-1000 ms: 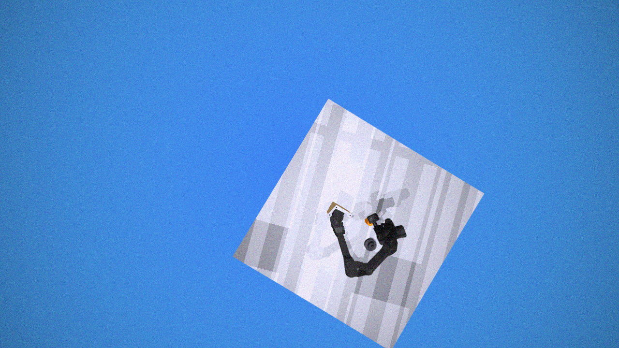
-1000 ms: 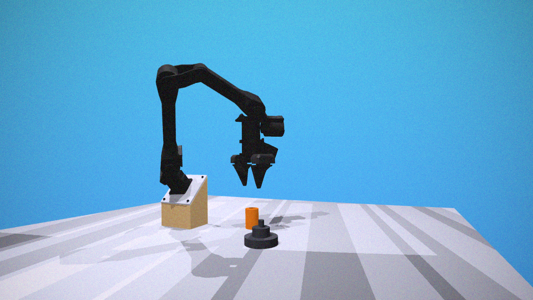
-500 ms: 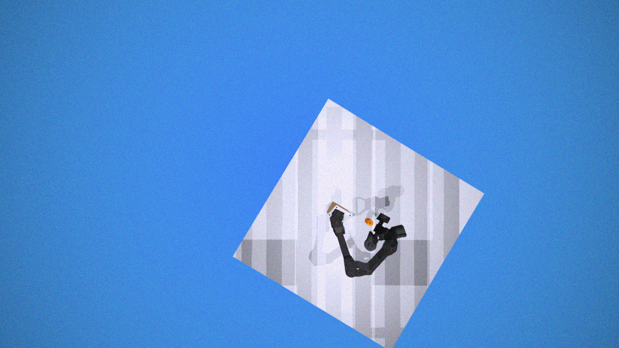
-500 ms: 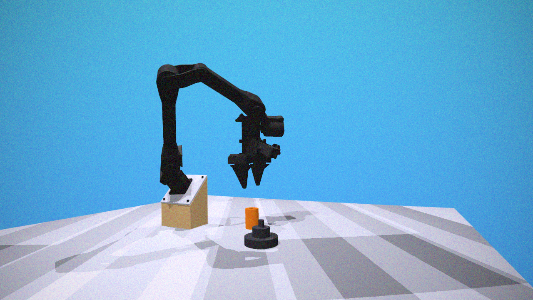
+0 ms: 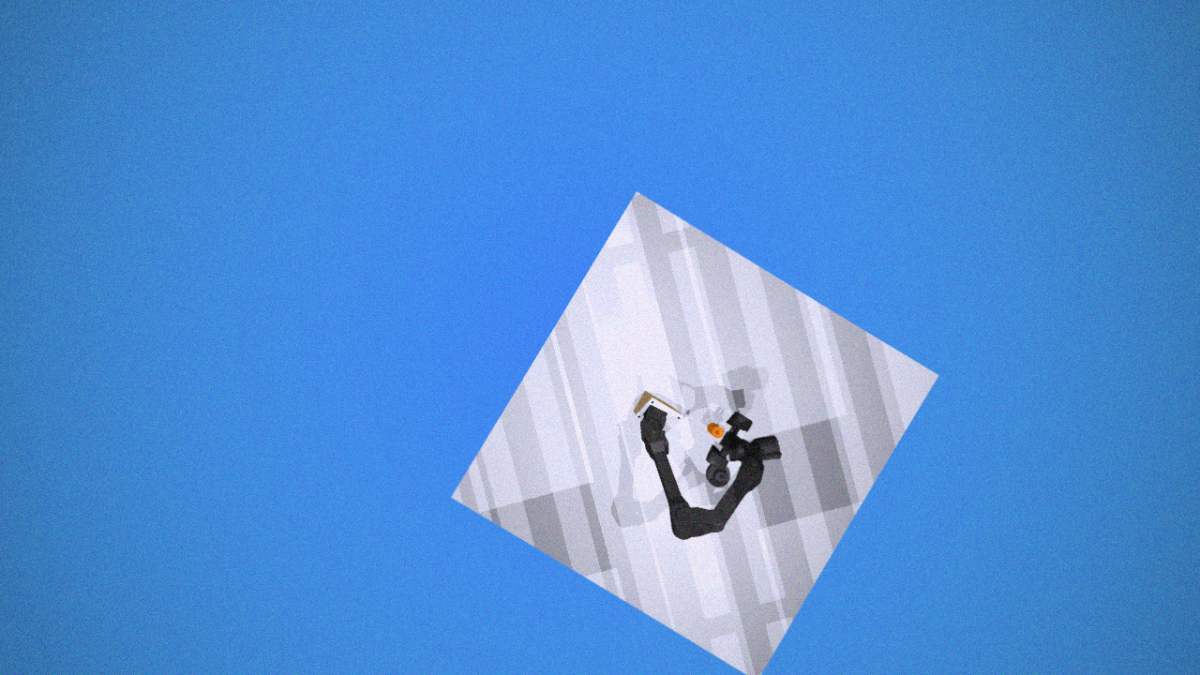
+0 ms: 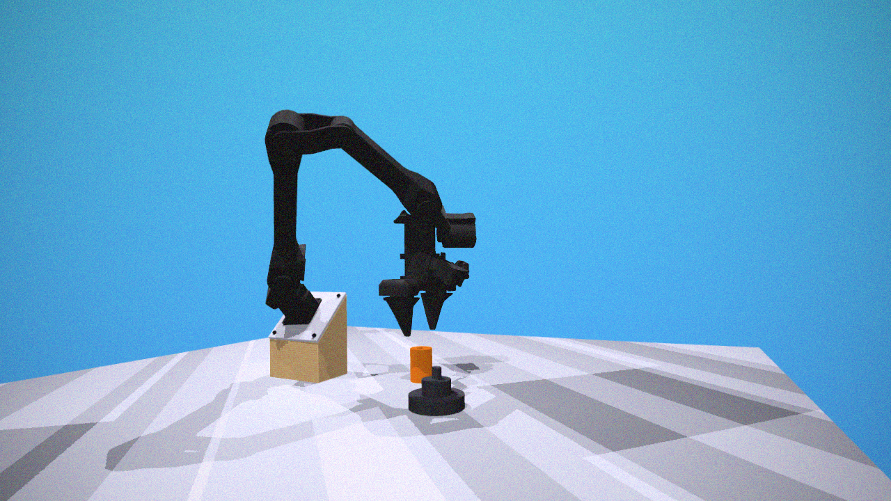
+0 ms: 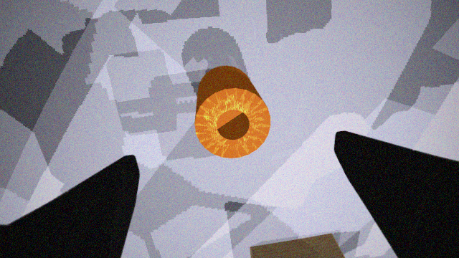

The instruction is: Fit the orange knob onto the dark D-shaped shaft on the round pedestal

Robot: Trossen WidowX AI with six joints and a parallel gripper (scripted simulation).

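Right now my gripper tip is 60 mm above the orange knob. Round my gripper tip: pedestal (90 mm ahead, 140 mm to the right, 60 mm below).
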